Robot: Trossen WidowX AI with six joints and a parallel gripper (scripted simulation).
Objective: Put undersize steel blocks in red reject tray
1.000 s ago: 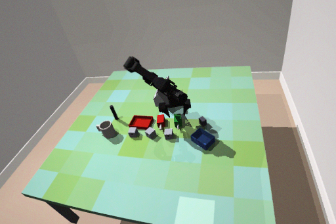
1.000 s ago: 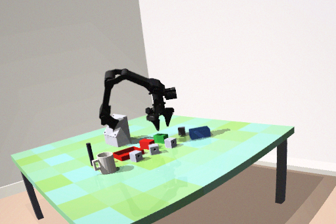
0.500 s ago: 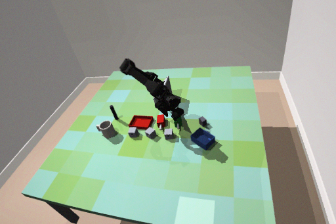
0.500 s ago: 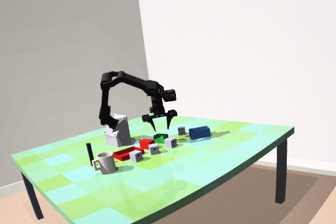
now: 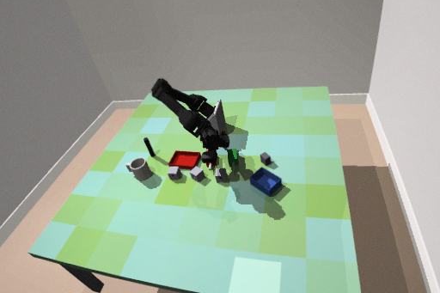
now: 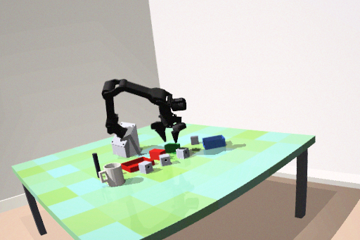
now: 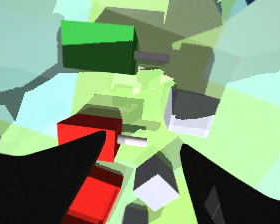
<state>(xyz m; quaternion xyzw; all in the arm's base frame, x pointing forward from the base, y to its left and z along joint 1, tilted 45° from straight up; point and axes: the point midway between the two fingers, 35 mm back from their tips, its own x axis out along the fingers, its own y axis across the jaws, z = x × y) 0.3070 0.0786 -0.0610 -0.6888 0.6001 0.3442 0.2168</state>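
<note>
The red reject tray lies 190 mm to the right of my gripper tip, 70 mm below it and 40 mm behind it. The rest, counted from my gripper tip: steel block: 60 mm below, 40 mm ahead, 30 mm to the left; green GO gauge: 70 mm to the left, 60 mm below, 50 mm behind; darker grey block: 220 mm to the left, 80 mm behind, 60 mm below.
</note>
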